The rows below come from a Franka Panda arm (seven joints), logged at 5 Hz.
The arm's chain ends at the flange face. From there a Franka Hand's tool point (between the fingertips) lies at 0.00 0.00 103.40 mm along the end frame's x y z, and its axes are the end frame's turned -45 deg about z.
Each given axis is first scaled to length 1.
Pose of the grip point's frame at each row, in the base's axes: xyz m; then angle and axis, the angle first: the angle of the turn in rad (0 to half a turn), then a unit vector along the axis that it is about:
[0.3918 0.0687 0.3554 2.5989 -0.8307 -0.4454 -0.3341]
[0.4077 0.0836 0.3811 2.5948 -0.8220 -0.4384 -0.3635]
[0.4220 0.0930 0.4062 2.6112 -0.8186 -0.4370 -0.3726]
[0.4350 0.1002 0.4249 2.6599 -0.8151 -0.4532 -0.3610]
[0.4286 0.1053 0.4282 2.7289 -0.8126 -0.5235 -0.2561]
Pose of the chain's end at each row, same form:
[0.3623 -0.0042 0.4225 2.3819 -0.9729 -0.0971 -0.2097]
[0.3740 0.0089 0.4441 2.3547 -0.9666 -0.0943 -0.2382]
[0.3861 0.0188 0.4687 2.3625 -0.9635 -0.0944 -0.2507]
[0.3993 0.0293 0.4911 2.4168 -0.9622 -0.1109 -0.2488]
[0.4091 0.0450 0.5099 2.5631 -0.9713 -0.1763 -0.1598]

